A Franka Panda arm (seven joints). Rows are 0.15 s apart.
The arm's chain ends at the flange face. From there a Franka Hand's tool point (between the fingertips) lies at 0.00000 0.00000 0.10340 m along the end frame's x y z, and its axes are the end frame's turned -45 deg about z.
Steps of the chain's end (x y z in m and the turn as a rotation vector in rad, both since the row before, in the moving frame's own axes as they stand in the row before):
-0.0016, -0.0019, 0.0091, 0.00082, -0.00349, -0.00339
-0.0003, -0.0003, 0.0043, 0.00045, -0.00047, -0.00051
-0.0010, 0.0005, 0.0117, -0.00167, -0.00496, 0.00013
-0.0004, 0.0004, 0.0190, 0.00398, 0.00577, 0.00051
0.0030, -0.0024, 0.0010, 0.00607, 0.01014, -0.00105
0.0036, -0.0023, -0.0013, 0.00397, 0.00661, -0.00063
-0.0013, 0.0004, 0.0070, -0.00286, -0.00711, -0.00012
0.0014, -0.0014, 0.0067, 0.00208, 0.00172, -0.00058
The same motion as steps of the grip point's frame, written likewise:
0.0000, -0.0028, 0.0091, 0.00305, -0.00189, -0.00339
0.0000, -0.0005, 0.0043, 0.00065, -0.00001, -0.00051
-0.0015, -0.0006, 0.0117, 0.00233, -0.00469, 0.00013
0.0001, 0.0001, 0.0190, -0.00127, 0.00689, 0.00051
0.0050, 0.0007, 0.0010, -0.00288, 0.01146, -0.00105
0.0049, 0.0011, -0.0013, -0.00187, 0.00748, -0.00063
-0.0019, -0.0009, 0.0070, 0.00301, -0.00705, -0.00012
0.0023, 0.0000, 0.0067, 0.00025, 0.00269, -0.00058

